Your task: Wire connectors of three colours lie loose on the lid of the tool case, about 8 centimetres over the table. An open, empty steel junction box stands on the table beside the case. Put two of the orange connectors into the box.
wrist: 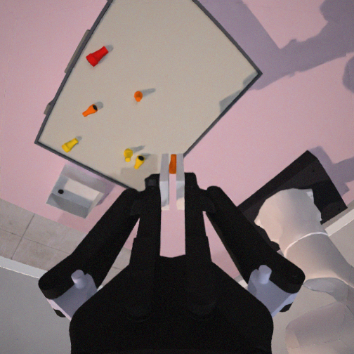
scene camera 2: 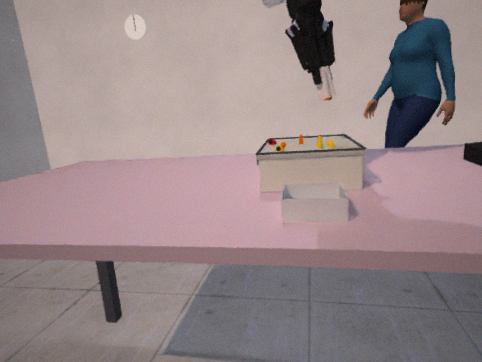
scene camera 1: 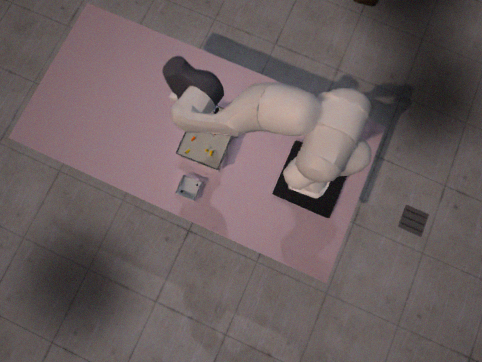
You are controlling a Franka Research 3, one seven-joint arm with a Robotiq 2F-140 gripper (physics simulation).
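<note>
My gripper [scene camera 2: 326,92] [wrist: 172,165] is shut on an orange connector [scene camera 2: 327,99] [wrist: 173,164], held between the fingertips well above the tool case [scene camera 2: 310,172] [wrist: 165,55]. Two other orange connectors lie on the lid, one [wrist: 138,96] near its middle and one [wrist: 90,110] nearer the hinge-like fittings on its edge. The steel junction box [scene camera 1: 185,194] [scene camera 2: 315,211] [wrist: 64,202] stands open beside the case, with no connector visible in it. In scene camera 1 the arm hides the gripper.
A red connector [scene camera 2: 271,142] [wrist: 97,56] and three yellow connectors, one [wrist: 70,145] near a corner and two [wrist: 128,154] [wrist: 139,161] close together, lie on the lid. The arm's black base plate [scene camera 1: 312,202] is on the pink table [scene camera 1: 100,100]. A person [scene camera 2: 417,60] stands behind the table.
</note>
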